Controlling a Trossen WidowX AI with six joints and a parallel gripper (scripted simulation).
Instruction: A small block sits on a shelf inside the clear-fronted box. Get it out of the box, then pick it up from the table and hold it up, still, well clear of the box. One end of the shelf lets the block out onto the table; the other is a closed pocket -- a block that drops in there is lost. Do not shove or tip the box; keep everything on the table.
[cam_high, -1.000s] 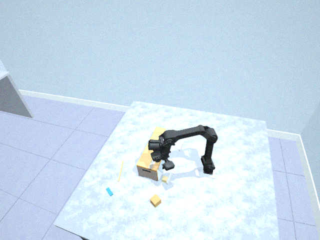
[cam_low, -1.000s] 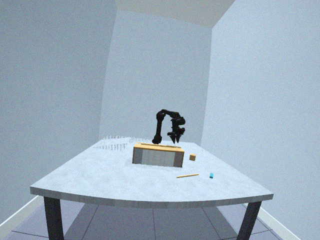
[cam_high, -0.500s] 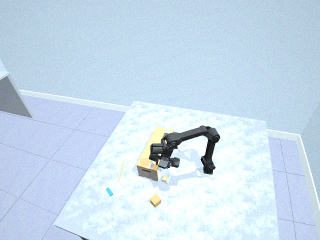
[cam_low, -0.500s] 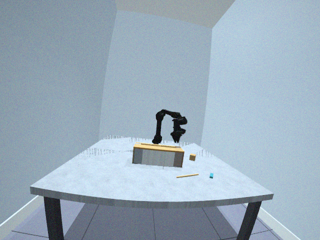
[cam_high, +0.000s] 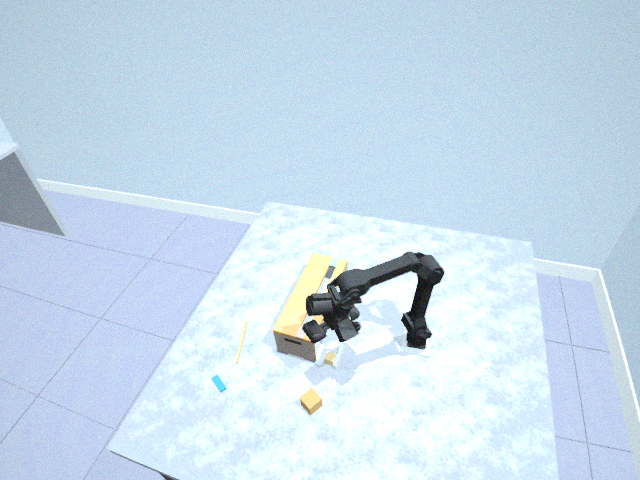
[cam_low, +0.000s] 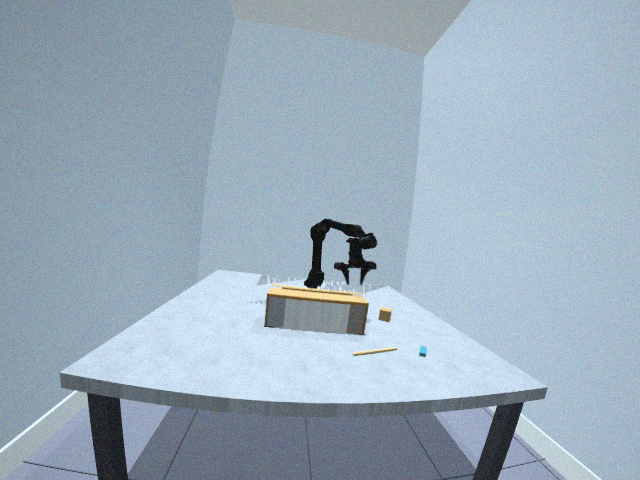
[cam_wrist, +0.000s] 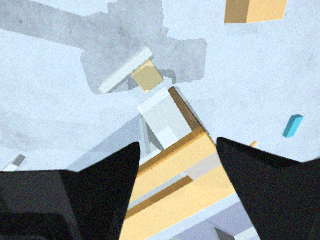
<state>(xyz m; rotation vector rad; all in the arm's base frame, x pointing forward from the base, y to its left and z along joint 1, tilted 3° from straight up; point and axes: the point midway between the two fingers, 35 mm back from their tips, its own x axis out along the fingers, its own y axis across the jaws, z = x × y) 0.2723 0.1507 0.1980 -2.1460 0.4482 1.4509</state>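
Now: gripper tip 140 mm above the tan block and 20 mm past it. Round my gripper tip: box 170 mm to the right, 90 mm below, 60 mm ahead; thin yellow stick 310 mm ahead, 150 mm below, 10 mm to the left.
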